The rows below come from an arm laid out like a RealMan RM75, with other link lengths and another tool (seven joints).
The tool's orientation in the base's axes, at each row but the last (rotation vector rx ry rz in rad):
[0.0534 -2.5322 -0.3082]
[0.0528 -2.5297 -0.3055]
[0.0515 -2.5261 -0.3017]
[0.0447 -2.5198 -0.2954]
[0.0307 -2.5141 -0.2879]
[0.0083 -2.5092 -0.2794]
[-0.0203 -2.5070 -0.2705]
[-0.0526 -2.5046 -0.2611]
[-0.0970 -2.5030 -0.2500]
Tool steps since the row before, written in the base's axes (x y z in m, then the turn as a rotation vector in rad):
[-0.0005 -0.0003 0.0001 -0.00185 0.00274 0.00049]
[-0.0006 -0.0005 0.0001 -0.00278 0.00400 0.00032]
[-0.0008 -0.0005 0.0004 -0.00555 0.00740 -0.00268]
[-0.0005 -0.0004 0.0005 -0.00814 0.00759 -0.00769]
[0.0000 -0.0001 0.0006 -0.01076 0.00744 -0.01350]
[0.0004 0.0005 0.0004 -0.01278 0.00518 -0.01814]
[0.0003 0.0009 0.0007 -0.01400 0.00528 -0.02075]
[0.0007 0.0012 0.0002 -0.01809 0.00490 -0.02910]
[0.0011 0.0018 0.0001 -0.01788 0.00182 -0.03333]
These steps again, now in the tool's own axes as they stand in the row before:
[0.0005 -0.0003 0.0001 0.00152 0.00272 0.00121]
[0.0006 -0.0005 0.0002 0.00206 0.00388 0.00212]
[0.0009 -0.0004 0.0000 0.00234 0.00643 0.00678]
[0.0007 -0.0003 -0.0002 0.00164 0.00542 0.01228]
[0.0003 0.0000 -0.0005 0.00050 0.00393 0.01838]
[-0.0001 0.0006 -0.0004 -0.00036 0.00067 0.02277]
[0.0001 0.0010 -0.0005 -0.00088 0.00018 0.02557]
[-0.0005 0.0013 -0.0003 -0.00243 -0.00206 0.03447]
[-0.0008 0.0019 -0.0003 -0.00512 -0.00571 0.03708]

